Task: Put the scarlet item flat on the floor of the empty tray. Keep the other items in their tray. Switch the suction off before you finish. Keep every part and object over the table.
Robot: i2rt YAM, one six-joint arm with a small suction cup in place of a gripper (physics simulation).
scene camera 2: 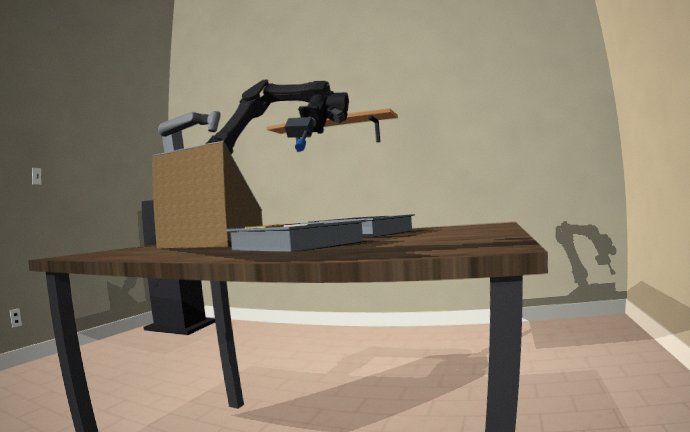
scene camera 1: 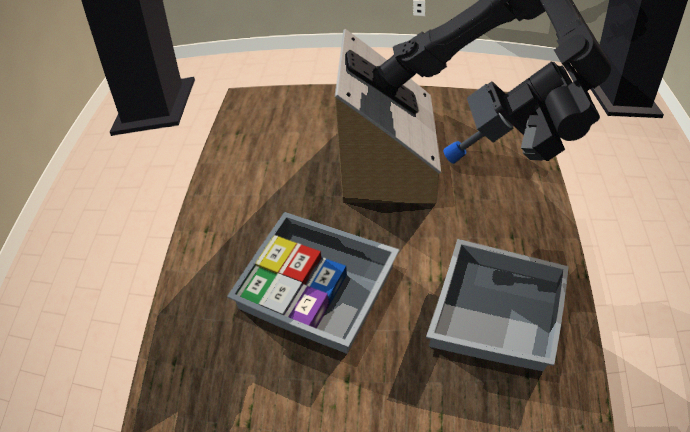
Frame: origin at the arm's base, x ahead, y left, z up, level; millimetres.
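Seen in the pictures: end effector, tool point: (scene camera 2: 299, 147) (scene camera 1: 449, 156); arm's base, origin of the base link: (scene camera 2: 198, 176) (scene camera 1: 381, 83).
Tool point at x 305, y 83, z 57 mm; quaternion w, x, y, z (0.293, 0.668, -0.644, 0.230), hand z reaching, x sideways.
Observation:
Offsets run from my tool point to a thing's top centre.
The scarlet item @(214 mm down, 32 mm ahead, 265 mm right) (scene camera 1: 312, 258), a red block labelled RO, lies in the left tray @(217 mm down, 59 mm ahead, 240 mm right) (scene camera 1: 370, 294) (scene camera 2: 325, 238) between the yellow block TE @(215 mm down, 8 mm ahead, 311 mm right) (scene camera 1: 276, 252) and the blue block AK @(232 mm down, 55 mm ahead, 219 mm right) (scene camera 1: 327, 277). The white block SU @(215 mm down, 100 mm ahead, 300 mm right) (scene camera 1: 279, 293), green block NI @(221 mm down, 76 mm ahead, 345 mm right) (scene camera 1: 256, 285) and purple block LY @(220 mm down, 123 mm ahead, 254 mm right) (scene camera 1: 308, 306) lie along the tray's near side. The empty tray @(217 mm down, 151 mm ahead, 107 mm left) (scene camera 1: 491, 351) (scene camera 2: 392, 225) stands apart on the right in scene camera 1. My gripper, a blue suction cup (scene camera 1: 452, 153) (scene camera 2: 300, 145), is high above the table, tilted, with nothing on it.
The wedge-shaped arm base (scene camera 1: 389, 162) (scene camera 2: 190, 203) stands on the table (scene camera 1: 285, 152) (scene camera 2: 407, 269) behind the trays. Dark pillars (scene camera 1: 134, 61) (scene camera 1: 644, 55) stand on the floor beyond the table. An orange shelf board (scene camera 2: 384, 114) is on the wall behind the arm.

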